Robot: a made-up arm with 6 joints. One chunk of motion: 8 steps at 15 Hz.
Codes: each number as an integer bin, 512 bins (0 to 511) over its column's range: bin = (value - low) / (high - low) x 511, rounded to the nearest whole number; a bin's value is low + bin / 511 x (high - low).
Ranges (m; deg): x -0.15..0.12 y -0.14..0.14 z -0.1..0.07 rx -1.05..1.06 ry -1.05..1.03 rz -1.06..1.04
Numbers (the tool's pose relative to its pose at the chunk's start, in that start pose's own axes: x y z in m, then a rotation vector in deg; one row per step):
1: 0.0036 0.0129 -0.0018 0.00 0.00 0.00
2: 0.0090 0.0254 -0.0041 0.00 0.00 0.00
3: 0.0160 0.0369 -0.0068 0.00 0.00 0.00
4: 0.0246 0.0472 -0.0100 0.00 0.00 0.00
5: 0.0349 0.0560 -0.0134 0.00 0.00 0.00
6: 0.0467 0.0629 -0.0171 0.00 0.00 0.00
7: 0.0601 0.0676 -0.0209 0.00 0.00 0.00
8: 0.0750 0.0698 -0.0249 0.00 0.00 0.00
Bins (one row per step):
1: 291 279 295 254 258 258
2: 301 302 288 254 258 258
3: 314 323 280 254 258 258
4: 330 342 271 254 258 258
5: 350 358 260 254 258 258
6: 372 370 249 254 258 258
7: 398 379 238 254 258 258
8: 426 383 226 254 258 258

